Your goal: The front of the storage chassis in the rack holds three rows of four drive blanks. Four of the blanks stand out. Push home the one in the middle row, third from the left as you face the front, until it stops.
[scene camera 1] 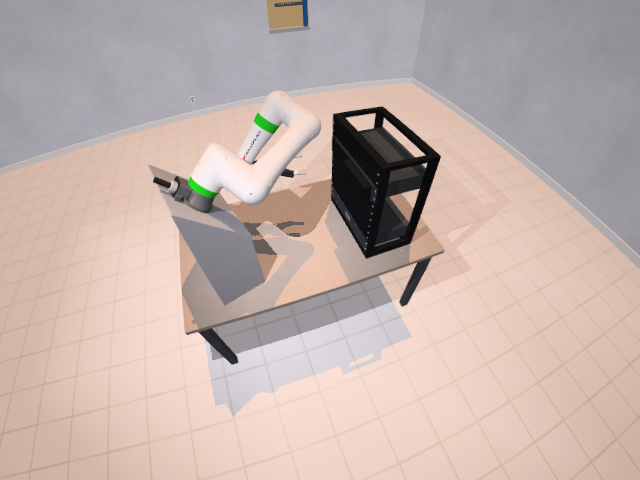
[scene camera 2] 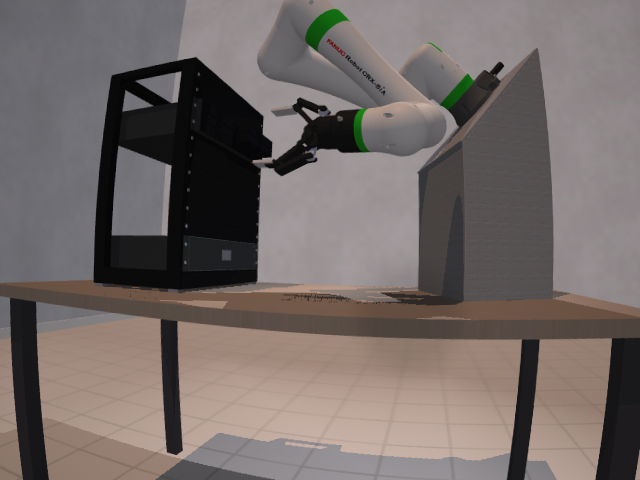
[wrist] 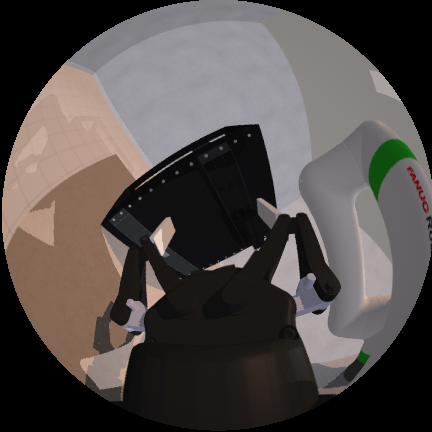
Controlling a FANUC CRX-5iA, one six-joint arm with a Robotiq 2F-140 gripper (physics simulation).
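Places are measured from the arm's base along level axes (x down, y ahead, z right), in millimetres.
Where they show: gripper, fingertip midpoint: (scene camera 1: pixel 304 163) (scene camera 2: pixel 265 137) (wrist: pixel 213 215); arm's base, origin of the base link: (scene camera 1: pixel 194 201) (scene camera 2: pixel 475 109).
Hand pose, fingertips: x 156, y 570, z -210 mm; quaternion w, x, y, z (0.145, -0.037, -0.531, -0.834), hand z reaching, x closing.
Observation:
Each offset is from my fingertips to the top centre of the thing. "*": to the spot under its first point.
The black rack (scene camera 1: pixel 428 198) (scene camera 2: pixel 103 180) stands on the table. The storage chassis (scene camera 2: pixel 147 124) (wrist: pixel 216 162) is in its upper part, with a dark front facing the arm. Dark drive blanks {dx -83, dy +165, dz +265 mm} (scene camera 2: pixel 253 142) stand out from this front in scene camera 2; rows and columns are too dark to tell apart there. In the wrist view the blanks {dx -83, dy +212, dz +159 mm} (wrist: pixel 235 195) merge into a dark strip between the fingers. My gripper (scene camera 1: pixel 298 165) (scene camera 2: pixel 272 136) (wrist: pixel 213 215) is wide open and empty in front of the chassis. Its lower fingertip appears close below the protruding blanks; contact cannot be told.
A grey unit {* dx +284, dy +161, dz +214 mm} (scene camera 2: pixel 227 254) with a light square sits at the bottom of the rack. The arm is mounted on a grey slanted pedestal (scene camera 1: pixel 222 258) (scene camera 2: pixel 506 206) across the table (scene camera 1: pixel 320 268) (scene camera 2: pixel 361 322) from the rack. The arm's white links arch above the gripper.

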